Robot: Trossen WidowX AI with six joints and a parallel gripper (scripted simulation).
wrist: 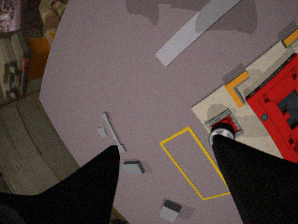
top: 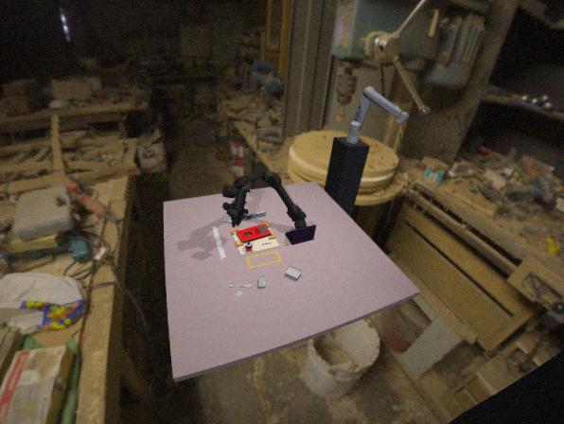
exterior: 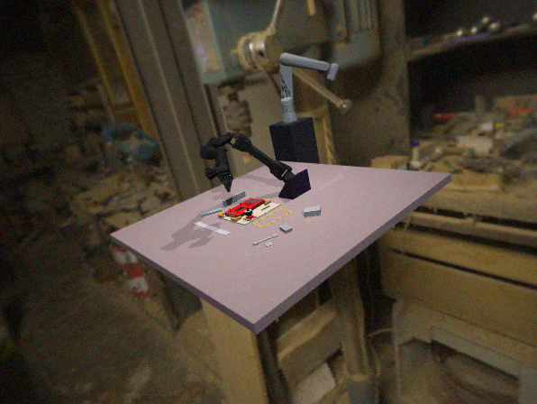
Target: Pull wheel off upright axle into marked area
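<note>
Now: gripper tip 140 mm above the wheel, 70 mm past it and 20 mm to the right of it.
</note>
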